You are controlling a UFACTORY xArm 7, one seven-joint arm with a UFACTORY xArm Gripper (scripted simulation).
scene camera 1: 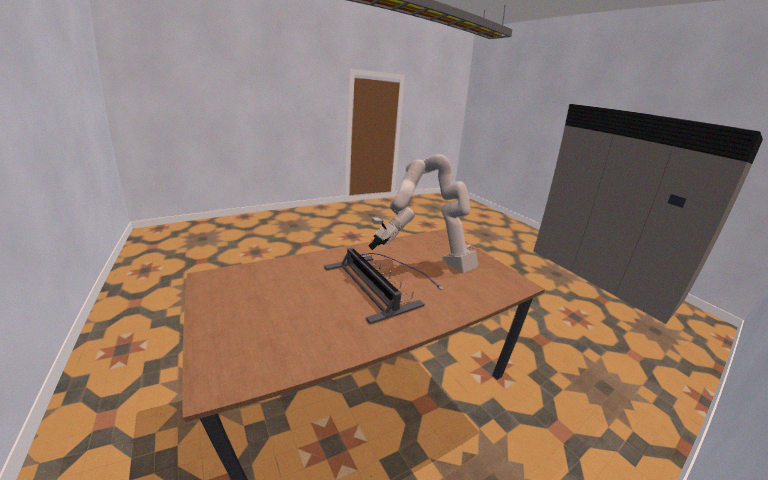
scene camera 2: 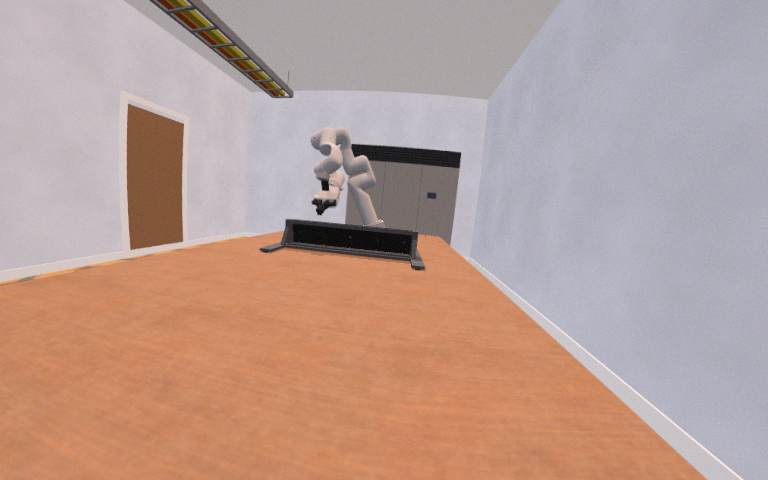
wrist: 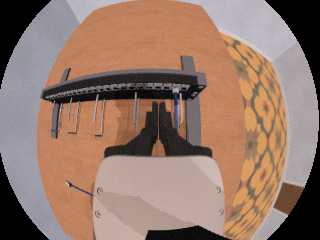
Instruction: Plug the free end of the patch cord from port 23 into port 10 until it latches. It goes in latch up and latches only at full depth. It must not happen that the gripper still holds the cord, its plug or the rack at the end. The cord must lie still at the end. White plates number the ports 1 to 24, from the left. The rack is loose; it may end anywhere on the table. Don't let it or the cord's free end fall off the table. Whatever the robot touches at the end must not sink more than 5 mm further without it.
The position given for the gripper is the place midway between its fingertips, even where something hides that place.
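Gripper (scene camera 2: pixel 318 212) visible. Wrist view: the gripper (wrist: pixel 158 110) visible as well.
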